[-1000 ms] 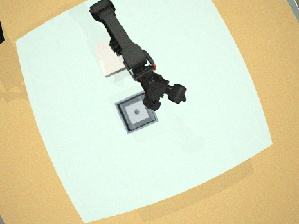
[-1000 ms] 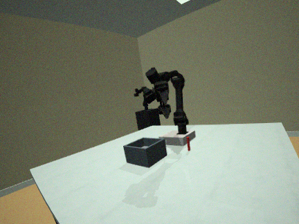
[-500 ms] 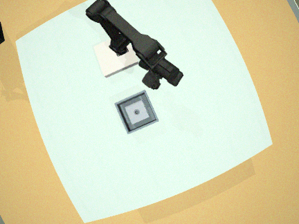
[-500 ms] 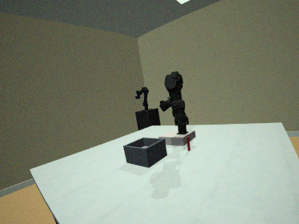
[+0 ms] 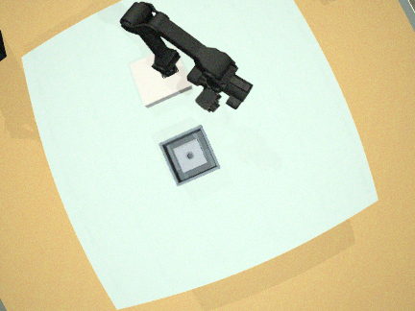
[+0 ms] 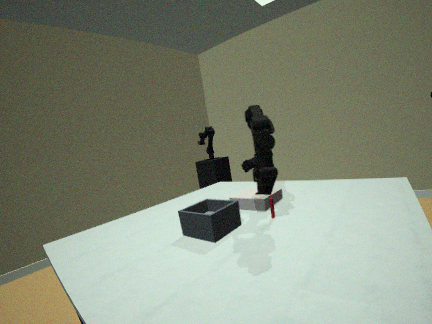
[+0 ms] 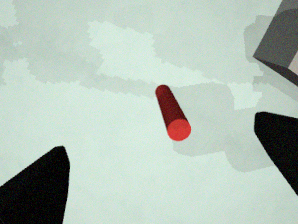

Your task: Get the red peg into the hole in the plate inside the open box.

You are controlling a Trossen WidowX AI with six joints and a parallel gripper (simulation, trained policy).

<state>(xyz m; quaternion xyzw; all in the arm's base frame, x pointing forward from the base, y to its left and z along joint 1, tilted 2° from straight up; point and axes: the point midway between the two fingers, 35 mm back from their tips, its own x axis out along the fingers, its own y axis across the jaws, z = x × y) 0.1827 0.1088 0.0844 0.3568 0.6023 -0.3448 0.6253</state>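
Now: gripper tip 7 cm above the red peg and 2 cm past it. Round my gripper tip: light grey plate 17 cm to the right, 15 cm ahead, 6 cm below; then dark grey box 17 cm to the right, 15 cm ahead, 8 cm below.
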